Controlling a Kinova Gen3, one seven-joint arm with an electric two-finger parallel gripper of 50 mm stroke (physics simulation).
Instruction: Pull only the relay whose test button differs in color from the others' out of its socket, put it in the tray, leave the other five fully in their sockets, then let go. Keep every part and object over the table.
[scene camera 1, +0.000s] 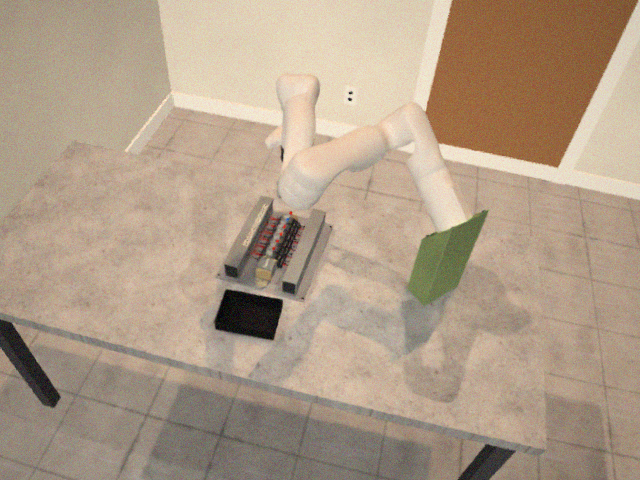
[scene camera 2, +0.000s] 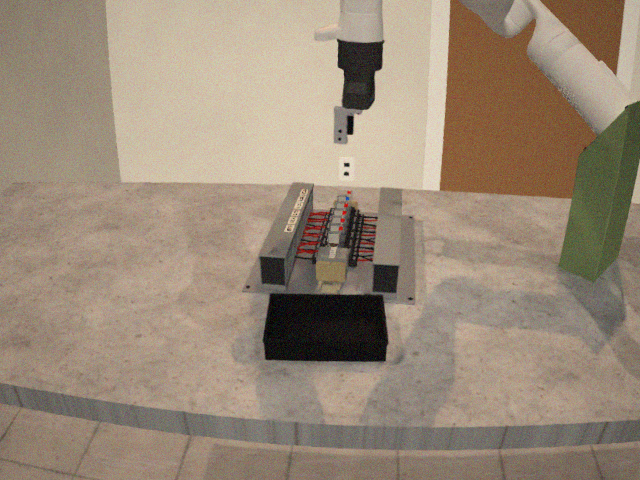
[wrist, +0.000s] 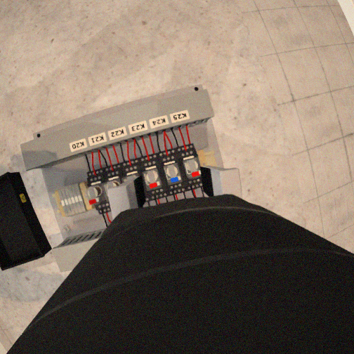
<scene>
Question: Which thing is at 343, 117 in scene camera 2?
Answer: My gripper.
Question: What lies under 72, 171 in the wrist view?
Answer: A grey base plate.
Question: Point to my gripper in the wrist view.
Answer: At 172, 183
</scene>
